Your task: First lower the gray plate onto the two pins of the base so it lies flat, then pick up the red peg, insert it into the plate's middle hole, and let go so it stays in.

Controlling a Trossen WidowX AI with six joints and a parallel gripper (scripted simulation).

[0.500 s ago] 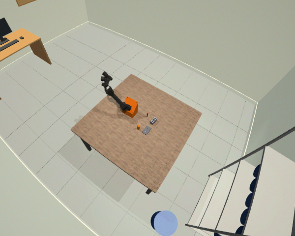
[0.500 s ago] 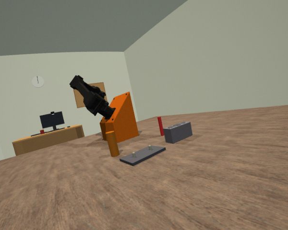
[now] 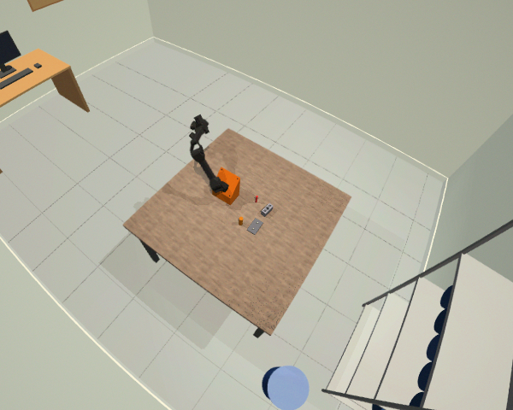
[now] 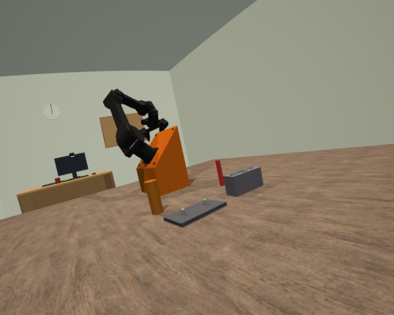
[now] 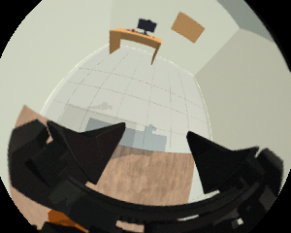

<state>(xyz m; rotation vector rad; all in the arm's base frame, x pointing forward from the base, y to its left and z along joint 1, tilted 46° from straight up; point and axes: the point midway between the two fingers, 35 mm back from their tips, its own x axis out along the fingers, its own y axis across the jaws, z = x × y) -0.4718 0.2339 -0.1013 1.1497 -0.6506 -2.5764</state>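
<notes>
Now: gripper tip 83 cm short of the gray plate, 15 cm to the left of it and 19 cm above it. Also, from my gripper tip: flat base (84 cm ahead, 31 cm to the right, 22 cm below); then red peg (72 cm ahead, 13 cm to the right, 19 cm below); then orange cylinder (74 cm ahead, 35 cm to the right, 19 cm below).
</notes>
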